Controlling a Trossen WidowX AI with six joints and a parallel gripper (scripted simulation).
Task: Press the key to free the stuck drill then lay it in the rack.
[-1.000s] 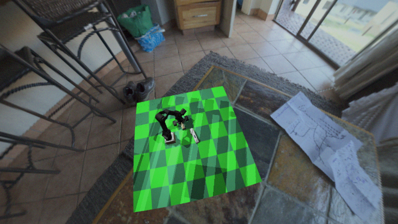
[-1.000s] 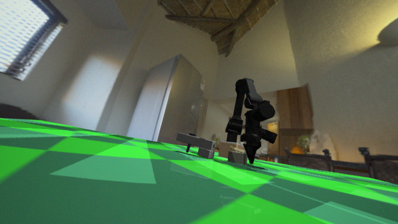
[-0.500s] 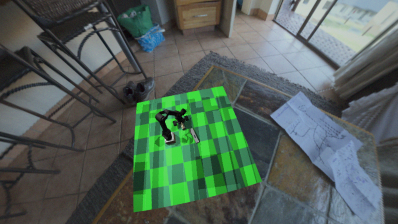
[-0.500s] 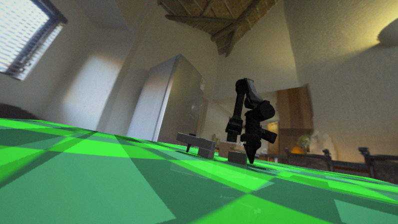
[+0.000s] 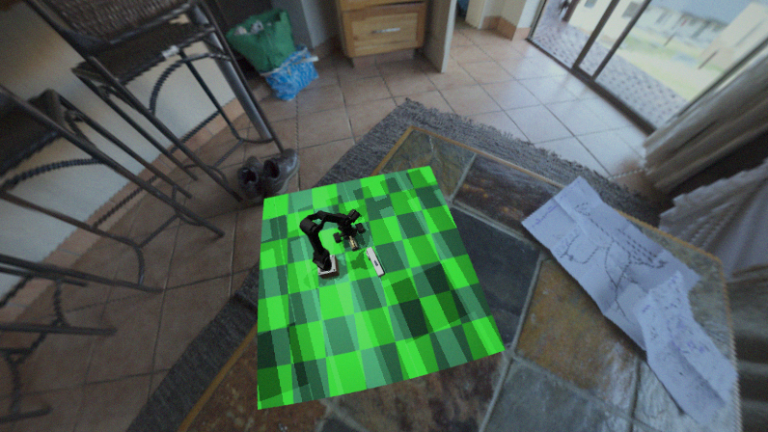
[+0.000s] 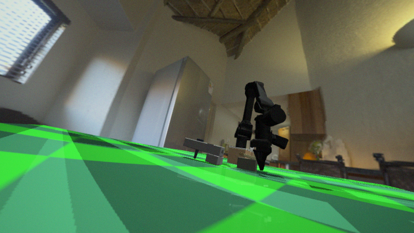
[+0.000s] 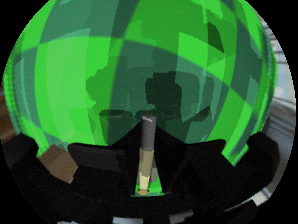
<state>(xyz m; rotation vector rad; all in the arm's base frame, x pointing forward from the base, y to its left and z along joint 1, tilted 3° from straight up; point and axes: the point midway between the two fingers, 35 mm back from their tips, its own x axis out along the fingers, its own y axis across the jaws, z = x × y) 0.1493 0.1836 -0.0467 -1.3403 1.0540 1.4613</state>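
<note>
Right now the drill is 4 cm to the right of my gripper tip, 4 cm above it and 1 cm ahead of it. Also, from my gripper tip: long grey holder 19 cm to the right, 13 cm ahead, 4 cm above; dark key 22 cm to the right, 14 cm ahead, 5 cm above; small grey rack block 5 cm to the right, 1 cm ahead, 1 cm above.
</note>
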